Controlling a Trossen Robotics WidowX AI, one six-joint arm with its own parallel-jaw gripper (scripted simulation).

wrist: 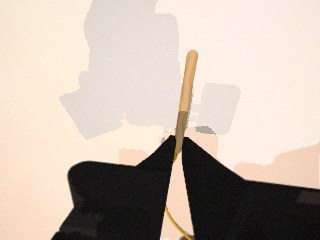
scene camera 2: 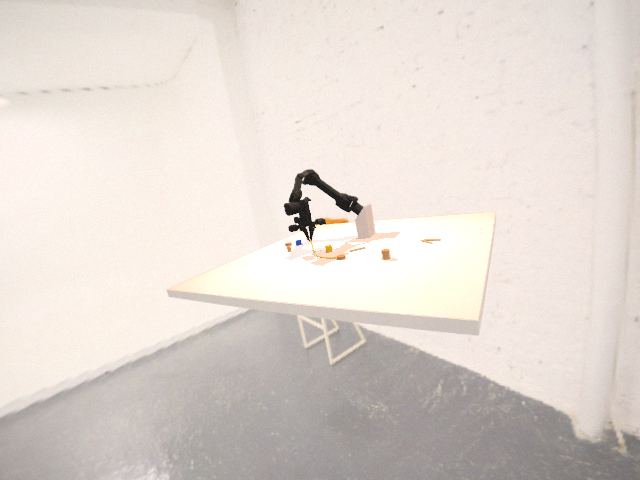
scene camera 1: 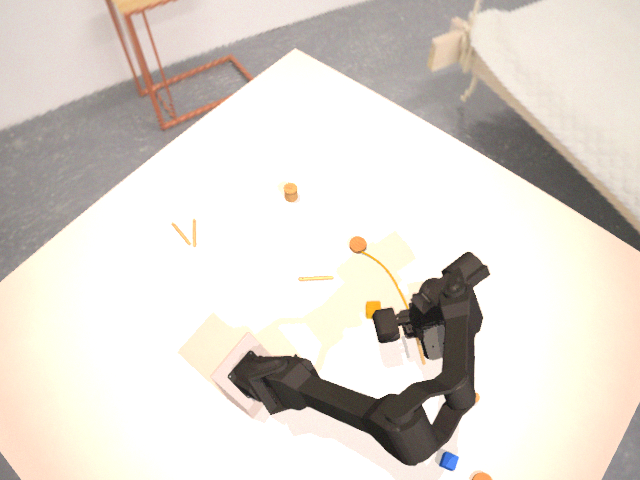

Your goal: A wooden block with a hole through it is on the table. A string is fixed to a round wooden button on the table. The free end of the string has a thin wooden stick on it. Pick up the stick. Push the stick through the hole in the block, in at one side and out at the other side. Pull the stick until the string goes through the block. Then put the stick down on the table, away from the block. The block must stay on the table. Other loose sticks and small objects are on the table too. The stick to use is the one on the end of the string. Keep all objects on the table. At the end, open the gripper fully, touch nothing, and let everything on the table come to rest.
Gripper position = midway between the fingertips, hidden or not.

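Note:
Scene camera 1 shows the gripper (scene camera 1: 415, 333). In the wrist view, too, the gripper (wrist: 178, 140) can be seen.

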